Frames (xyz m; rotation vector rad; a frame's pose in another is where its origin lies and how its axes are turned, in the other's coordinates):
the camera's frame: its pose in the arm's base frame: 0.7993 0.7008 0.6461 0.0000 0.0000 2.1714
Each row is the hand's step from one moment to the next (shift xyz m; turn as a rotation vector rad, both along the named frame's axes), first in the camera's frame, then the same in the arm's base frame.
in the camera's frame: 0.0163 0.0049 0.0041 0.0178 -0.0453 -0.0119
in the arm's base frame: -0.0133 0.0107 0.0041 0.0273 0.0403 -0.0119
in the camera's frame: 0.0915 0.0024 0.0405 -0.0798 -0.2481 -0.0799
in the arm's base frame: -0.0537 0.0741 0.0405 0.2498 0.0744 -0.0799
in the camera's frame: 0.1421 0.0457 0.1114 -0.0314 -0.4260 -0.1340
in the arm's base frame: -0.1180 0.0914 0.1114 0.3692 0.2148 -0.1340
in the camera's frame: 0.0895 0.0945 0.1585 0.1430 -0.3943 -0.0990
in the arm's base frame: -0.1285 0.0204 0.1585 0.2445 0.3408 -0.0990
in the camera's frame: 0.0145 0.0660 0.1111 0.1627 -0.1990 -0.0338
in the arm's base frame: -0.0626 -0.0253 0.1111 0.0722 0.2467 -0.0338
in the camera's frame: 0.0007 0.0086 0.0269 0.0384 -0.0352 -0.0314
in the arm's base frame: -0.0075 -0.0043 0.0269 0.0073 0.0516 -0.0314
